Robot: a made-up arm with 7 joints.
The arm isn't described. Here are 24 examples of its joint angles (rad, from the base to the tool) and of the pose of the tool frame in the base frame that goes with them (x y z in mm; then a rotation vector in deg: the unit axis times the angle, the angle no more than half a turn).
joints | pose
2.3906 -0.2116 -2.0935 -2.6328 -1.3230 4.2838 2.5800 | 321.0 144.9 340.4 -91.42 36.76 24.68
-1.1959 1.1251 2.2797 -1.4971 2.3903 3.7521 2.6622 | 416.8 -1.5 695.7 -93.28 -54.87 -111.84
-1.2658 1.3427 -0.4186 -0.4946 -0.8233 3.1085 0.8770 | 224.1 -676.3 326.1 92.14 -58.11 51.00
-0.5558 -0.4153 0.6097 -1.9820 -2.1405 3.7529 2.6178 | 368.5 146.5 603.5 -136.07 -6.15 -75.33
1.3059 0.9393 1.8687 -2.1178 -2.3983 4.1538 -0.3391 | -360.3 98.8 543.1 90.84 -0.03 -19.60
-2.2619 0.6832 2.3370 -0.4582 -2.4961 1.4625 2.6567 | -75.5 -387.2 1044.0 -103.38 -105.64 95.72
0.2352 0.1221 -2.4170 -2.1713 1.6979 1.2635 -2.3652 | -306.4 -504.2 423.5 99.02 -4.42 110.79
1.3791 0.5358 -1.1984 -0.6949 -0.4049 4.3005 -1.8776 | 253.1 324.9 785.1 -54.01 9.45 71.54
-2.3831 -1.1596 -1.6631 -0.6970 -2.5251 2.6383 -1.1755 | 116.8 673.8 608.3 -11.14 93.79 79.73
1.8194 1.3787 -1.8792 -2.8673 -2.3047 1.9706 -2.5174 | 354.3 -165.0 362.2 47.91 -8.76 145.09
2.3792 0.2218 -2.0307 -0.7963 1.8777 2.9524 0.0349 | 297.9 123.8 977.7 -42.12 11.76 -48.66
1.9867 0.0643 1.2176 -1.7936 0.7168 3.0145 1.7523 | -577.3 57.0 648.0 -126.92 -50.32 95.10
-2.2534 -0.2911 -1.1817 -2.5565 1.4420 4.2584 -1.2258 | -322.2 163.1 408.6 -63.79 -113.59 -59.73
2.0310 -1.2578 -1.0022 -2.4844 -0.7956 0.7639 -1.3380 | 278.0 336.6 483.8 -20.60 -162.64 63.98
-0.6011 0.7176 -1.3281 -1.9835 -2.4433 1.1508 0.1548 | -194.3 -621.6 378.9 0.73 6.68 -119.38
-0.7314 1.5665 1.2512 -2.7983 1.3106 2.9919 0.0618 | 118.8 314.0 128.2 -86.51 57.10 95.59
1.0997 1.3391 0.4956 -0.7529 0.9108 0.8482 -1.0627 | 91.9 736.1 161.2 -13.26 -84.89 71.84
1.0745 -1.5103 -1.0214 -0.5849 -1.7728 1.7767 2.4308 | -103.3 -756.4 582.5 59.91 138.79 -30.52
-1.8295 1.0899 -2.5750 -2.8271 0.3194 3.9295 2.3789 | -127.9 209.6 626.0 -56.74 15.08 34.47
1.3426 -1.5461 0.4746 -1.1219 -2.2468 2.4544 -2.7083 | -403.9 -391.9 801.7 44.48 5.75 -7.42
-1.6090 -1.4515 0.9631 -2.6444 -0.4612 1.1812 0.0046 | 310.1 -228.7 568.0 72.12 -80.30 -59.56
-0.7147 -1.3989 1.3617 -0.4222 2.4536 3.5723 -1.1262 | -264.1 537.4 561.4 -38.95 -53.92 -88.38
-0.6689 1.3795 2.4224 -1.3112 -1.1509 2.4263 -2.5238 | 494.6 -4.5 897.1 -5.02 90.10 89.02
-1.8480 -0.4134 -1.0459 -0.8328 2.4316 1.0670 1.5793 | -300.1 150.2 1067.9 -49.19 73.72 -82.88
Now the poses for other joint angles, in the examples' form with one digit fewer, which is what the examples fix.
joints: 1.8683 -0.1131 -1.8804 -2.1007 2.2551 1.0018 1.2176
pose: 618 31 427 -34.6 22.2 93.3
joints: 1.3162 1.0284 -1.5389 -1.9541 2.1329 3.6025 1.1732
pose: 467 -37 481 1.2 101.3 -84.2
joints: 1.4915 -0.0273 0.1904 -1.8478 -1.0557 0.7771 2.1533
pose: 4 598 519 109.0 -48.2 94.8
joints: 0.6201 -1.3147 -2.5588 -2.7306 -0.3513 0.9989 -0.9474
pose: 204 -64 6 -39.8 -29.2 0.9
